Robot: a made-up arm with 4 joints. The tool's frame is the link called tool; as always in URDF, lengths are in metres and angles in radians. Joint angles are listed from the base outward.
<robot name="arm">
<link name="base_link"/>
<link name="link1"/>
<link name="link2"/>
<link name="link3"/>
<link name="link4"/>
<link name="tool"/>
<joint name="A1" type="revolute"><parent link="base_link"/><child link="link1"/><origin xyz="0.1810 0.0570 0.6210"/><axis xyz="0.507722 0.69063 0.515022"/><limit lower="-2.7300" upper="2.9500"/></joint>
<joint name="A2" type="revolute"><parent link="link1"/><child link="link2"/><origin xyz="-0.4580 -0.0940 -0.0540"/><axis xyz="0 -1 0"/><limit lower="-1.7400" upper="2.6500"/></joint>
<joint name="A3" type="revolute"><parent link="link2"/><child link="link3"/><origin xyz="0.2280 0.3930 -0.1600"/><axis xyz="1 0 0"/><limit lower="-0.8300" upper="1.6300"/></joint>
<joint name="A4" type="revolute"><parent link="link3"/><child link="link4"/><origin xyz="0.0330 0.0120 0.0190"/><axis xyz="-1 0 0"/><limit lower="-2.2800" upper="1.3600"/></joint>
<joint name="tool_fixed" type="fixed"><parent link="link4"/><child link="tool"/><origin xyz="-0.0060 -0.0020 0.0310" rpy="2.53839 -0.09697 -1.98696"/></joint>
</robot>
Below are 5 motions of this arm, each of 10 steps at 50 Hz.
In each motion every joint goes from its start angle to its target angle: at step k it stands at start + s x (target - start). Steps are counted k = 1, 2, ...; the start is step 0. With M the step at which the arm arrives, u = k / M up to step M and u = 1 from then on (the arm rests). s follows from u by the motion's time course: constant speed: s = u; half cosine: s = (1 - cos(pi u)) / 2; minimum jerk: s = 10 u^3 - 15 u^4 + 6 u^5.
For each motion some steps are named. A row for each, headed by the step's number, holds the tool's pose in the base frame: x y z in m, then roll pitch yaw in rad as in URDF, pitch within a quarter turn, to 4 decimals.
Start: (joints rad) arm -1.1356 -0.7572 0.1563 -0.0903
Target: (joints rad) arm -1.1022 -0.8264 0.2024 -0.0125
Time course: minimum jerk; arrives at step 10
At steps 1, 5, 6, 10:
1: 0.3288 0.1514 0.0966 2.7001 -0.0408 -2.7191
5: 0.3187 0.1570 0.0872 2.6638 -0.0743 -2.7196
6: 0.3148 0.1592 0.0839 2.6503 -0.0868 -2.7192
10: 0.3079 0.1630 0.0781 2.6269 -0.1087 -2.7181

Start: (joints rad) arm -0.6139 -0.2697 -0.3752 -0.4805
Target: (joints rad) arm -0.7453 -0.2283 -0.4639 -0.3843
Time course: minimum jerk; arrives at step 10
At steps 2, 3, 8, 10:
2: 0.1685 0.3111 0.2387 2.7887 -0.1367 -2.3662
3: 0.1746 0.3093 0.2377 2.8130 -0.1500 -2.3799
8: 0.2191 0.2942 0.2326 2.9974 -0.2374 -2.5008
10: 0.2224 0.2929 0.2324 3.0115 -0.2430 -2.5111

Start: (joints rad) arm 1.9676 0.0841 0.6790 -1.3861
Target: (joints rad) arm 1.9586 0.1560 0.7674 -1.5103
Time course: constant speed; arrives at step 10
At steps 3, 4, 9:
3: 0.0067 -0.0532 0.9360 -0.5449 -0.5067 -2.8981
4: 0.0078 -0.0519 0.9358 -0.5511 -0.5237 -2.9083
9: 0.0137 -0.0458 0.9352 -0.5828 -0.6084 -2.9576

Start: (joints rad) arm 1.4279 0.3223 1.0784 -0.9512
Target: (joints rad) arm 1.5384 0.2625 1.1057 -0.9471
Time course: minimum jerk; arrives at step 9
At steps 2, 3, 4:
2: -0.0443 0.0878 0.8646 -0.2718 0.0323 2.8735
3: -0.0444 0.0842 0.8665 -0.2750 0.0141 2.8865
4: -0.0445 0.0793 0.8691 -0.2798 -0.0112 2.9049

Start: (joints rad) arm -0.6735 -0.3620 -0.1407 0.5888
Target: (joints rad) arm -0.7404 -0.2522 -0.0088 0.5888
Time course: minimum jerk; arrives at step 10
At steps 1, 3, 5, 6, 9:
1: 0.1899 0.3150 0.2000 -2.9703 -0.8213 -2.8366
3: 0.1954 0.3127 0.2041 -2.9665 -0.7911 -2.8371
5: 0.2068 0.3078 0.2131 -2.9578 -0.7257 -2.8363
6: 0.2127 0.3052 0.2181 -2.9527 -0.6905 -2.8349
9: 0.2221 0.3011 0.2268 -2.9435 -0.6316 -2.8309

